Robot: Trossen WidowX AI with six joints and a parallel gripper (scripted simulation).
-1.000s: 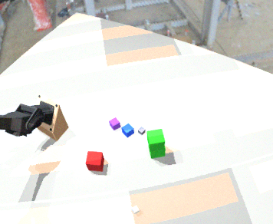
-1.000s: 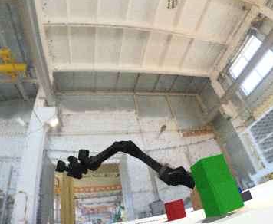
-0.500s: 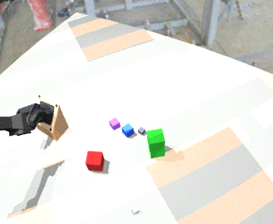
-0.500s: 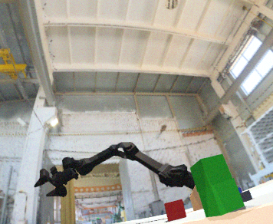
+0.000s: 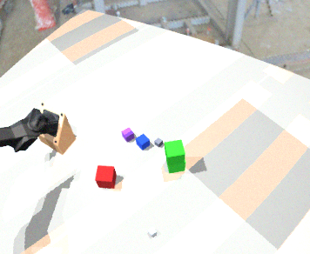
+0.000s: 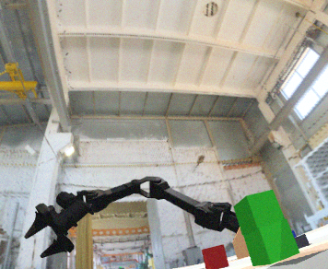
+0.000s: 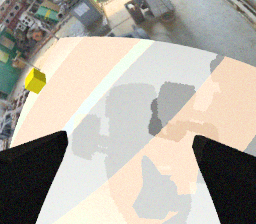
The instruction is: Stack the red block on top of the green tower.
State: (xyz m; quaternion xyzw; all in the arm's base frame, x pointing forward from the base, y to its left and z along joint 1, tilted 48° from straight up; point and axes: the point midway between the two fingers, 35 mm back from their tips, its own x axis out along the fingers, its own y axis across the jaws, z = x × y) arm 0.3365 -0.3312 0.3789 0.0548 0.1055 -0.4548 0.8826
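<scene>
Right now the red block is 47 cm to the left of my gripper tip, 15 cm behind it and 7 cm below it. Round my gripper tip: small grey block 64 cm to the left, 9 cm below, 8 cm behind; small blue block 62 cm to the left, 12 cm behind, 8 cm below; purple block 62 cm to the left, 17 cm behind, 8 cm below.
</scene>
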